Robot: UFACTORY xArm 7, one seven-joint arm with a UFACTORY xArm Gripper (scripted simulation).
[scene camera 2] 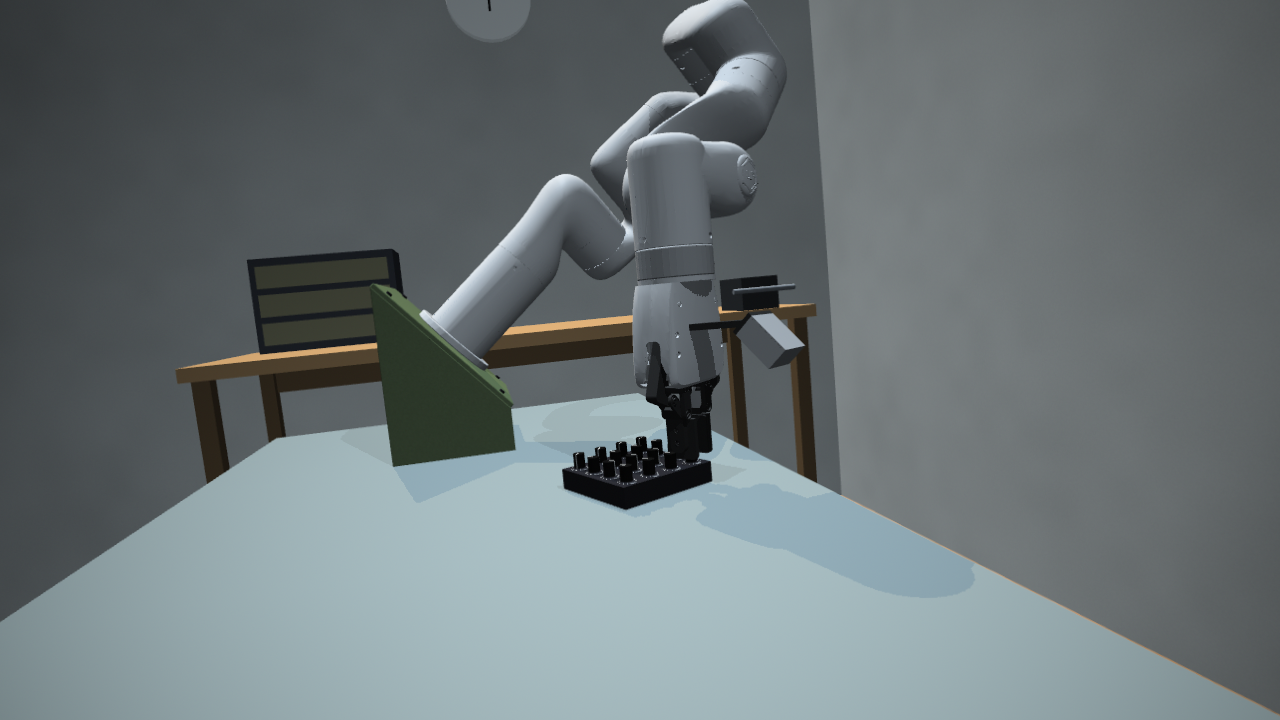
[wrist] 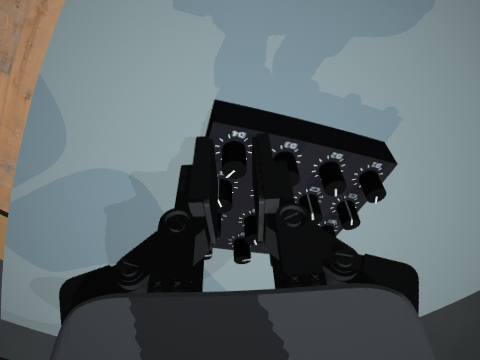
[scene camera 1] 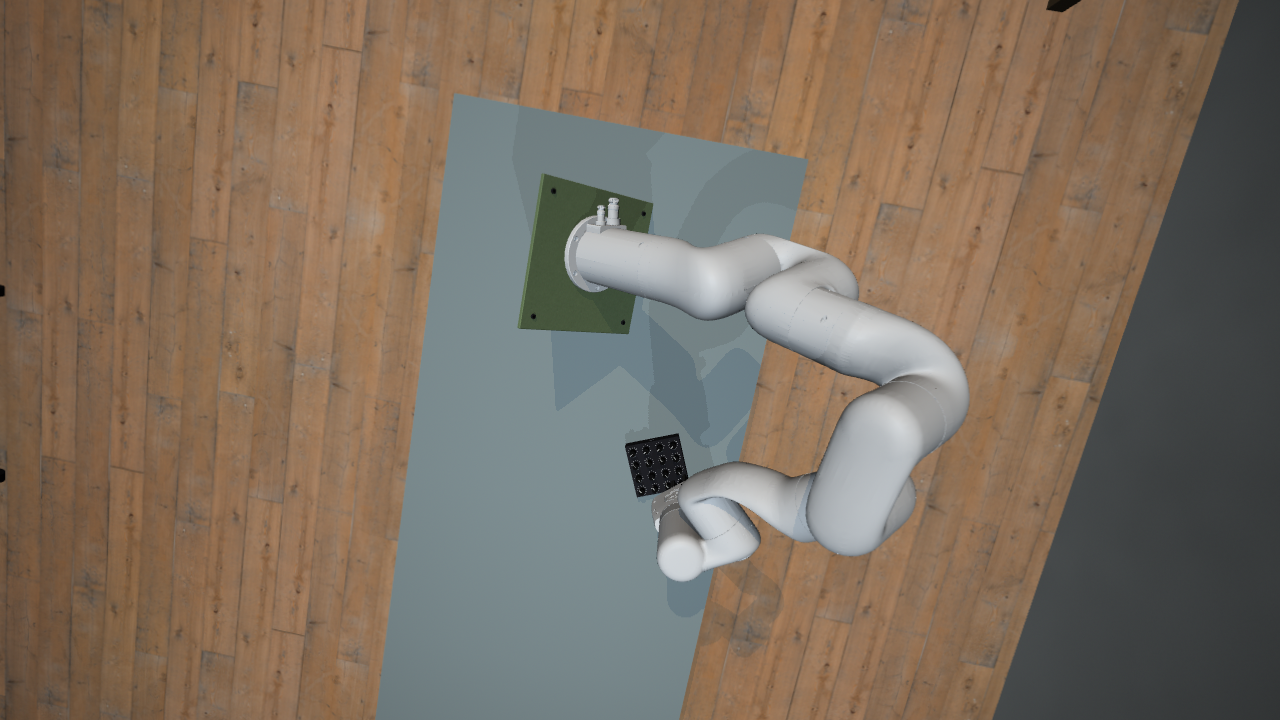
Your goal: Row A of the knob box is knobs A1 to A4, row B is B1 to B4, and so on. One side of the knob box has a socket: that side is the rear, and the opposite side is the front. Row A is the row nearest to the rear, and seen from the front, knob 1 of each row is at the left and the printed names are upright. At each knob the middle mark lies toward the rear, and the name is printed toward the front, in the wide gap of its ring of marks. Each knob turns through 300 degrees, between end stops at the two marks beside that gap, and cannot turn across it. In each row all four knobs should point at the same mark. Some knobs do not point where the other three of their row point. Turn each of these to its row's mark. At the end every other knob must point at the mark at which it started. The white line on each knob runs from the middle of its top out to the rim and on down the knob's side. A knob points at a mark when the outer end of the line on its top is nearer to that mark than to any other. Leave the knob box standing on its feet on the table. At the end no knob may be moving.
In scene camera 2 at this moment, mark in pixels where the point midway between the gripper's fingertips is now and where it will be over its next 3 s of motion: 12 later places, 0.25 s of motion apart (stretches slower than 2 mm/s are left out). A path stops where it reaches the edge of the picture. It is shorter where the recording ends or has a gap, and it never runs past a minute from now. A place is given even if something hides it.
My gripper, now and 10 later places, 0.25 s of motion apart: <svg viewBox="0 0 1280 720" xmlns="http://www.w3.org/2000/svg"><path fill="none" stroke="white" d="M691 455L690 453L689 443L688 427L688 420L688 419L687 412L684 384L681 348L678 312L677 294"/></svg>
